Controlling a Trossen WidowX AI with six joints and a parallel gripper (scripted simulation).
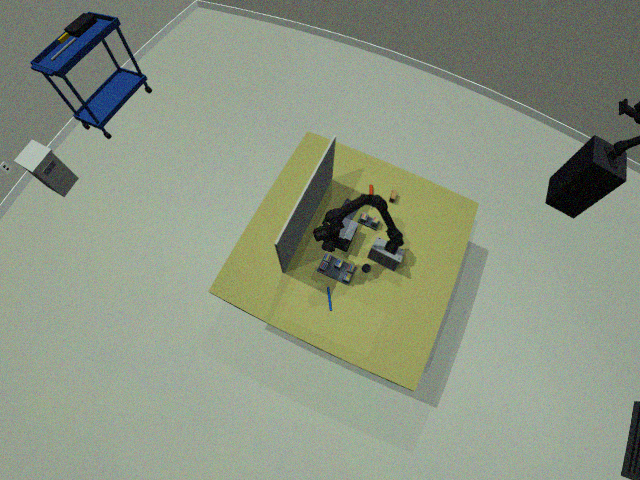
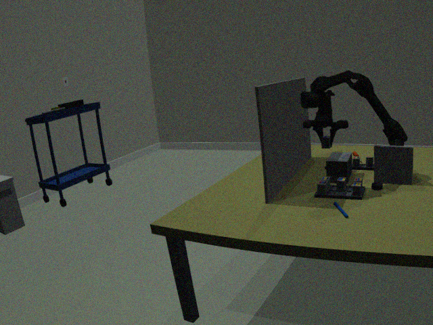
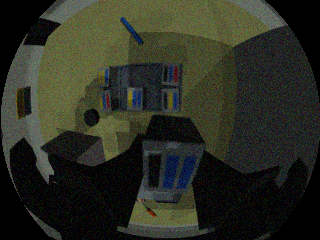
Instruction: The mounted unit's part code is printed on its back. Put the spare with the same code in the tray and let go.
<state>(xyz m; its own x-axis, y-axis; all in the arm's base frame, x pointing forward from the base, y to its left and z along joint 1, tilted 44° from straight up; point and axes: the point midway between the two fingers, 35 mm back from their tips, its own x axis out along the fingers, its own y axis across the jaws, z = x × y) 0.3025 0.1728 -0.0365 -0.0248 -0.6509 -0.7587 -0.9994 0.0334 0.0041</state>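
Now: the dark square tray 40 mm ahead of my gripper tip, 330 mm to the right of it and 180 mm below it. The rest, counted from my gripper tip: small black puck: 220 mm behind, 30 mm to the right, 180 mm below; grey mounted unit: 20 mm behind, 140 mm to the right, 140 mm below; grey upright panel: 220 mm ahead, 140 mm to the right, 40 mm above.
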